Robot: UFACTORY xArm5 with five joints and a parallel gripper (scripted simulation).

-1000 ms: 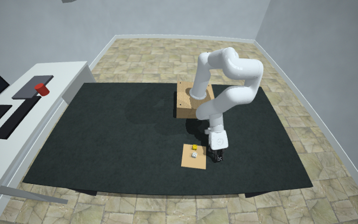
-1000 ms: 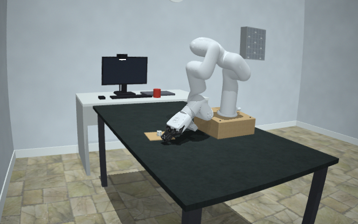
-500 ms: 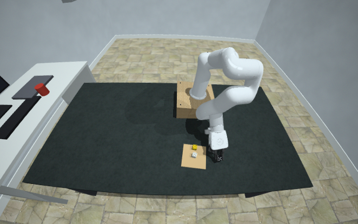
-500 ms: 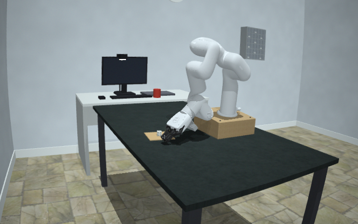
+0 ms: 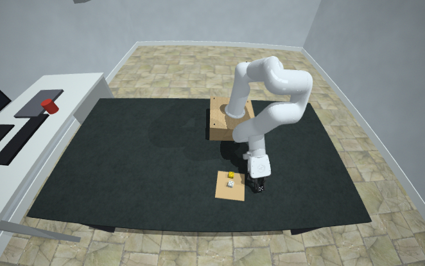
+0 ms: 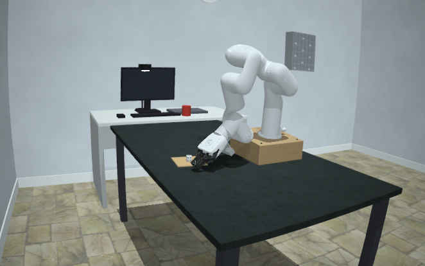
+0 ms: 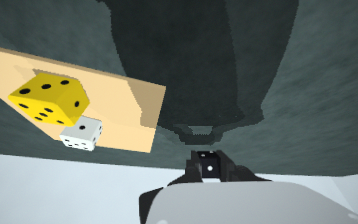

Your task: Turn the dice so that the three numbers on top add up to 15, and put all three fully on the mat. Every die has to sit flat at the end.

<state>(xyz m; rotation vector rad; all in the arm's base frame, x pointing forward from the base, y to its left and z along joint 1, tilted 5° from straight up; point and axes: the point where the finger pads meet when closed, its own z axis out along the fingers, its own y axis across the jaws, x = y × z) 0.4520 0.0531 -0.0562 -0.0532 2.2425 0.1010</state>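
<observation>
Right now my hand is 8 cm past the yellow die, 13 cm to the left of it and 2 cm above it. Round my hand: black die: 1 cm ahead, 1 cm below; then tan mat: 3 cm behind, 14 cm to the right, 4 cm below; then white die: 3 cm behind, 14 cm to the right, 2 cm below.
</observation>
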